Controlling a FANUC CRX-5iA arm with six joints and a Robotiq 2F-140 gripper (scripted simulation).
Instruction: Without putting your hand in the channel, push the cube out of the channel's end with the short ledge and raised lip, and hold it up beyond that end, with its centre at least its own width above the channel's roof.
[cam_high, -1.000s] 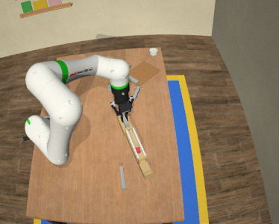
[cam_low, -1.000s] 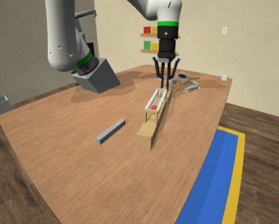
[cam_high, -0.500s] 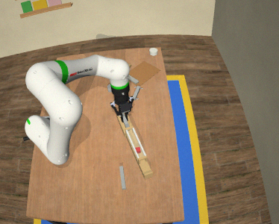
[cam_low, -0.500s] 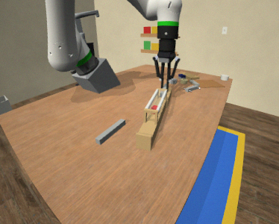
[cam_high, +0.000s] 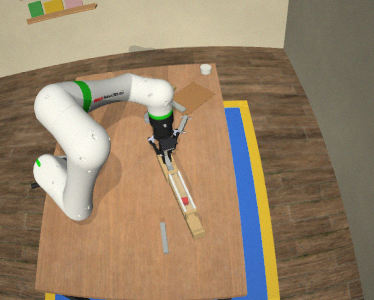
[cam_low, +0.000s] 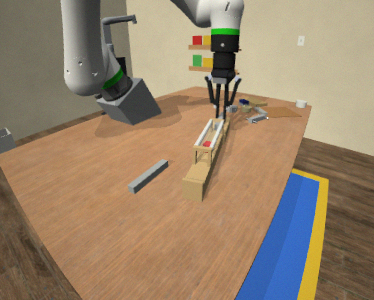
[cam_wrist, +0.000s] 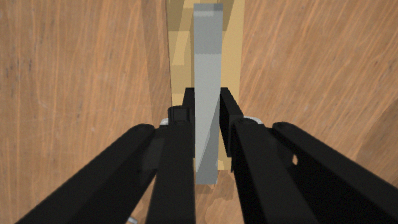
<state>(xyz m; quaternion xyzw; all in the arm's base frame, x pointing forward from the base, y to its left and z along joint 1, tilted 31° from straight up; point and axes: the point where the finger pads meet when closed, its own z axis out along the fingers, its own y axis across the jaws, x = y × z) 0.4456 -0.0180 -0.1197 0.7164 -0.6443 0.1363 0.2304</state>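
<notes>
The grey push rod is 35 cm to the right of my hand, 8 cm behind it and 7 cm below it. From my hand the other things lie so: grey hexagonal block (31 cm to the left, 7 cm below, 3 cm behind); red cube (22 cm to the right, 3 cm below, 3 cm ahead); channel (19 cm to the right, 3 cm below, 3 cm ahead).
</notes>
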